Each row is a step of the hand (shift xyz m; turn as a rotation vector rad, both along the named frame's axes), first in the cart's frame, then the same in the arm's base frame.
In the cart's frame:
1: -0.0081 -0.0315 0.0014 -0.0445 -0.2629 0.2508
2: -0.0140 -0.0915 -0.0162 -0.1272 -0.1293 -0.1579
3: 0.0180 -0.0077 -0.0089 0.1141 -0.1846 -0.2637
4: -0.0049 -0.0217 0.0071 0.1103 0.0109 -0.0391
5: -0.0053 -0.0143 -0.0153 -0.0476 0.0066 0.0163
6: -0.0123 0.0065 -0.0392 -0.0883 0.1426 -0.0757
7: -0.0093 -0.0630 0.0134 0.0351 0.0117 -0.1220
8: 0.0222 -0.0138 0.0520 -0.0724 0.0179 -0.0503
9: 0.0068 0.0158 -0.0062 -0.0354 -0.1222 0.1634
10: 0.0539 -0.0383 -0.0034 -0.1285 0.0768 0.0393
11: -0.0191 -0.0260 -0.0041 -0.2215 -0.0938 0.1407
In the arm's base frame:
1: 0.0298 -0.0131 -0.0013 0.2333 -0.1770 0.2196
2: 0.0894 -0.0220 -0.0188 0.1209 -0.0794 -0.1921
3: 0.0109 0.0185 -0.0013 0.2192 0.1712 -0.1982
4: 0.0201 -0.0107 0.0051 0.0086 0.1171 0.0052
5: 0.0145 -0.0016 -0.0159 -0.0148 -0.0484 -0.0030
6: -0.0052 0.0043 -0.0410 -0.1478 -0.0291 -0.1057
7: 0.0597 -0.0239 0.0099 0.0031 0.0791 -0.0999
8: 0.0129 -0.0012 0.0567 -0.0245 -0.0446 -0.0742
9: -0.0141 0.0111 -0.0034 0.1027 -0.1130 0.1399
10: 0.0460 0.0442 0.0178 -0.0977 -0.1193 -0.0133
11: 0.0231 -0.0203 -0.0106 0.0489 -0.2701 0.0482

